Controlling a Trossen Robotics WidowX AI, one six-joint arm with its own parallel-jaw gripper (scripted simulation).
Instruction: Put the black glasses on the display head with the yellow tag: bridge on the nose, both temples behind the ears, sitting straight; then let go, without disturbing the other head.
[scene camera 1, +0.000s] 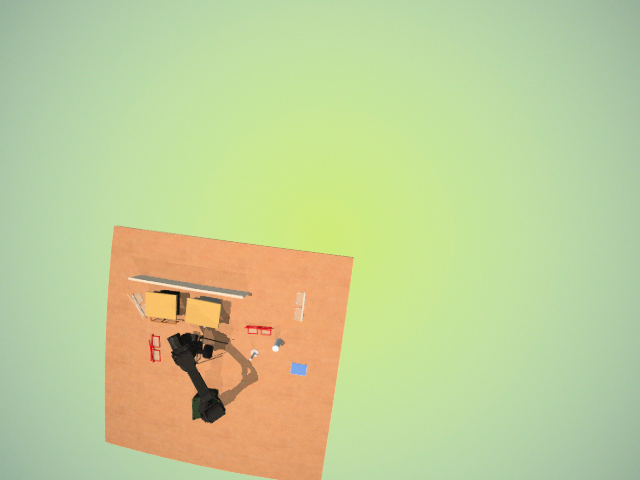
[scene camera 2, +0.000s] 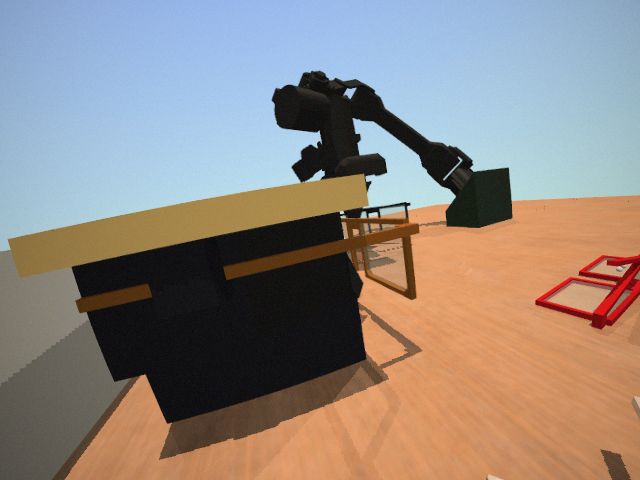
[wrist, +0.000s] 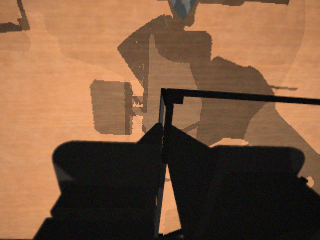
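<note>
You'd see the gripper (scene camera 2: 354, 227) there, and the wrist view has the gripper too, at (wrist: 162, 128).
</note>
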